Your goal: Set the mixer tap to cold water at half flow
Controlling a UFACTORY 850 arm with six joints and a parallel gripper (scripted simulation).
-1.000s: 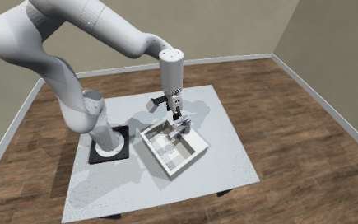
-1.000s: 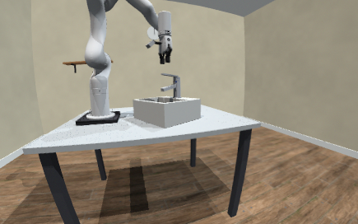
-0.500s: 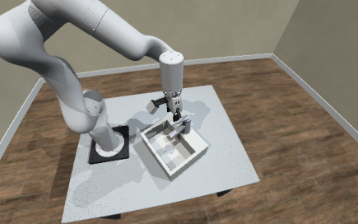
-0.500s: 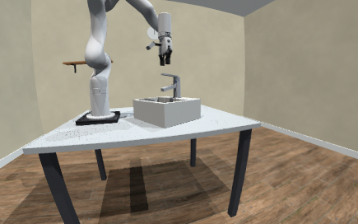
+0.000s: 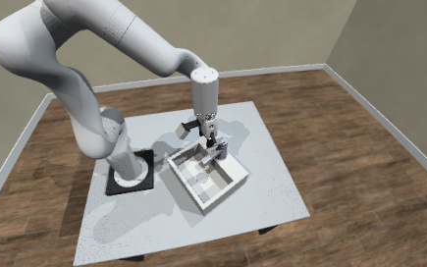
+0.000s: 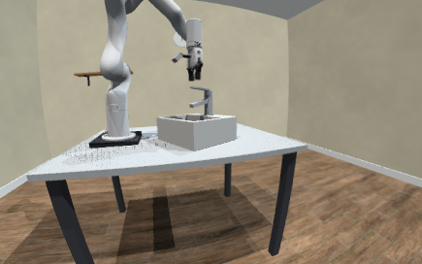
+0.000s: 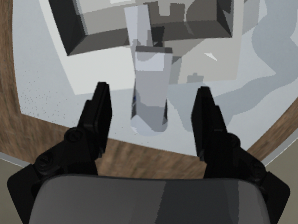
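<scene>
My hand is 60 mm above the lever, 30 mm short of it and 10 mm to the right of it. Also, from my hand: grey mixer tap: 110 mm below, 60 mm ahead, 20 mm to the left; then white sink basin: 300 mm below, 30 mm to the right, 20 mm behind.
</scene>
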